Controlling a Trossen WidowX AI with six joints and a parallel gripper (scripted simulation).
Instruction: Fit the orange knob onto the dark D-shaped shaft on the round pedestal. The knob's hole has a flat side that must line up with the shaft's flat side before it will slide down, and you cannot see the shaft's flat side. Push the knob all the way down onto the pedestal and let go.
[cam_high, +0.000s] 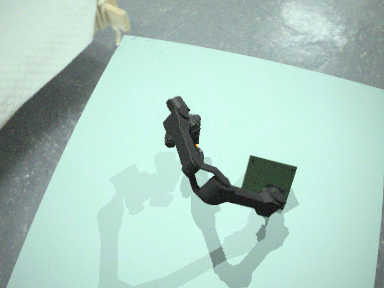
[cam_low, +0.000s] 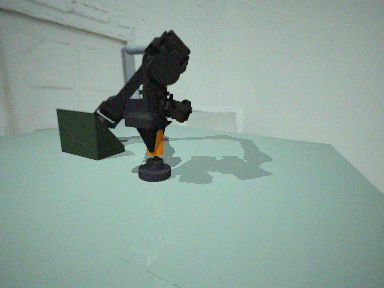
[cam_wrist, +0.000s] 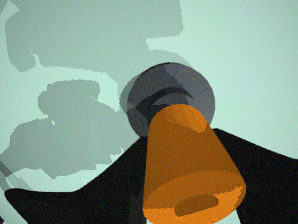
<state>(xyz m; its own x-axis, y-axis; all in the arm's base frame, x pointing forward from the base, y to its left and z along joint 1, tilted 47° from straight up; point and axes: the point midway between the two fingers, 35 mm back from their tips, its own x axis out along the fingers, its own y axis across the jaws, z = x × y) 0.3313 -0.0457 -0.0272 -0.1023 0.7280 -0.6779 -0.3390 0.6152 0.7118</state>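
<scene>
Right now my gripper tip is 2 cm below the orange knob. The rest, counted from my gripper tip: dark pedestal 4 cm below.
</scene>
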